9 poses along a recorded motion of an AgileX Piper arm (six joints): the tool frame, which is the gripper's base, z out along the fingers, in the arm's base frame.
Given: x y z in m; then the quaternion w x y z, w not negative.
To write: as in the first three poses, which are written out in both.
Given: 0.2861, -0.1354, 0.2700, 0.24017, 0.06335, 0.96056, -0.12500
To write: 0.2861, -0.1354, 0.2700, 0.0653, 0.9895, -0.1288, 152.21
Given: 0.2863, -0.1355, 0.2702, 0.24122, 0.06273, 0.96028, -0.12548
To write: 0.2863, -0.1355, 0.2702, 0.0646, 0.9895, -0.1293, 152.08
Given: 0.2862, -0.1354, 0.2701, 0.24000, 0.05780, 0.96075, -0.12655
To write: 0.2862, -0.1354, 0.2701, 0.0595, 0.9897, -0.1304, 152.23
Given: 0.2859, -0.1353, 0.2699, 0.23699, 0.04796, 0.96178, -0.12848
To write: 0.2859, -0.1353, 0.2699, 0.0494, 0.9900, -0.1322, 152.58
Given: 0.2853, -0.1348, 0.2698, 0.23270, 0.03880, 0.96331, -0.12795
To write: 0.2853, -0.1348, 0.2698, 0.0399, 0.9905, -0.1316, 153.09
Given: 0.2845, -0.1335, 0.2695, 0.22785, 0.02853, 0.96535, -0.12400
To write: 0.2845, -0.1335, 0.2695, 0.0293, 0.9914, -0.1273, 153.66
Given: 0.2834, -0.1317, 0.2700, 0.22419, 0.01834, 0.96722, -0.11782
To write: 0.2834, -0.1317, 0.2700, 0.0188, 0.9925, -0.1209, 154.09
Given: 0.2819, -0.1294, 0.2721, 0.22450, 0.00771, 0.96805, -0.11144
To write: 0.2819, -0.1294, 0.2721, 0.0079, 0.9934, -0.1144, 154.05
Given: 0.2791, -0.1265, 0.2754, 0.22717, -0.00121, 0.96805, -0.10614
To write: 0.2791, -0.1265, 0.2754, -0.0012, 0.9940, -0.1090, 153.74
